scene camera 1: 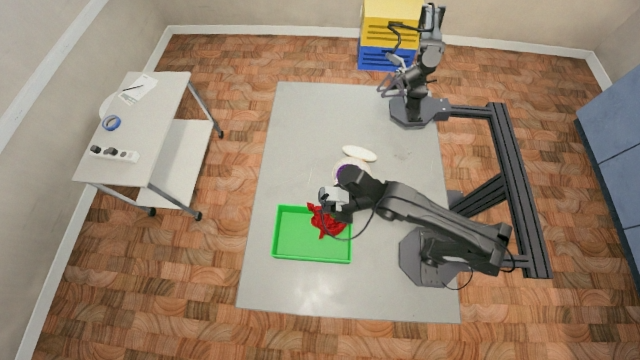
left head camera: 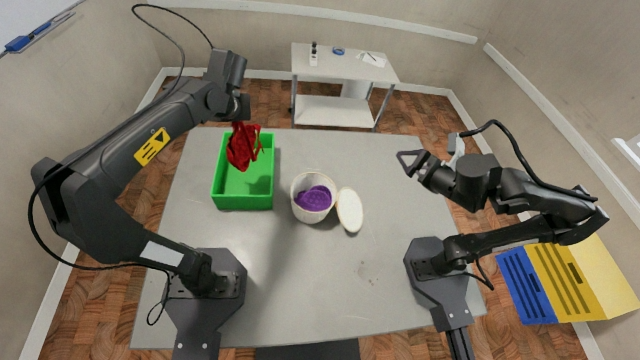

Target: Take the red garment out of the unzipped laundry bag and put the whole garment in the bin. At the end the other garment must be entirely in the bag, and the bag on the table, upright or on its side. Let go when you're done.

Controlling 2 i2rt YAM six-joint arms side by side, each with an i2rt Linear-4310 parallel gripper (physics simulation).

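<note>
The red garment (left head camera: 243,147) (scene camera 1: 327,223) hangs bunched from my left gripper (left head camera: 239,122) (scene camera 1: 341,216), which is shut on it. The garment hangs over the green bin (left head camera: 242,202) (scene camera 1: 312,259), toward one end, and a shadow falls on the bin's floor. The white laundry bag (left head camera: 309,217) (scene camera 1: 338,169) stands upright on the table beside the bin with its lid flap open. The purple garment (left head camera: 314,198) (scene camera 1: 342,173) lies inside the bag; the left arm partly covers it in the scene view. My right gripper (left head camera: 406,161) (scene camera 1: 385,90) is open and empty, above the table, well away from the bag.
The bag's oval lid (left head camera: 350,210) (scene camera 1: 359,153) spreads out beside it on the grey table (left head camera: 320,280) (scene camera 1: 295,130). The left arm reaches over the table beside the bin. A side table (left head camera: 340,70) (scene camera 1: 165,92) and a blue and yellow cabinet (left head camera: 565,285) (scene camera 1: 389,35) stand off the table.
</note>
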